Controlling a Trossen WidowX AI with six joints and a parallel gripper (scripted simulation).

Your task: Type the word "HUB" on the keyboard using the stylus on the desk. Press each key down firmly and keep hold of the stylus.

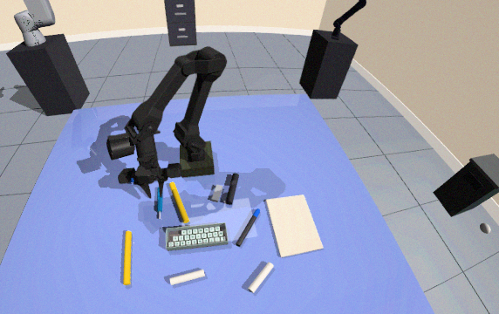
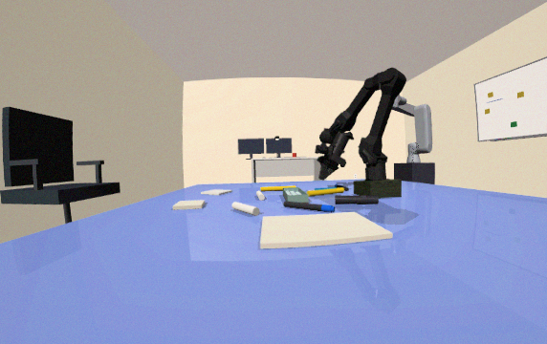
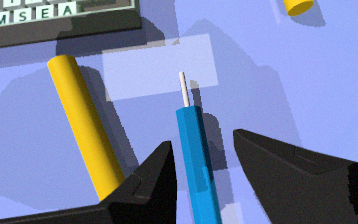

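My gripper tip is 1 cm short of the stylus and 4 cm above it. Also, from my gripper tip: H key 11 cm ahead, 15 cm to the left, 4 cm below; then U key 13 cm ahead, 18 cm to the left, 4 cm below; then yellow cylinder 7 cm to the left, 4 cm below.
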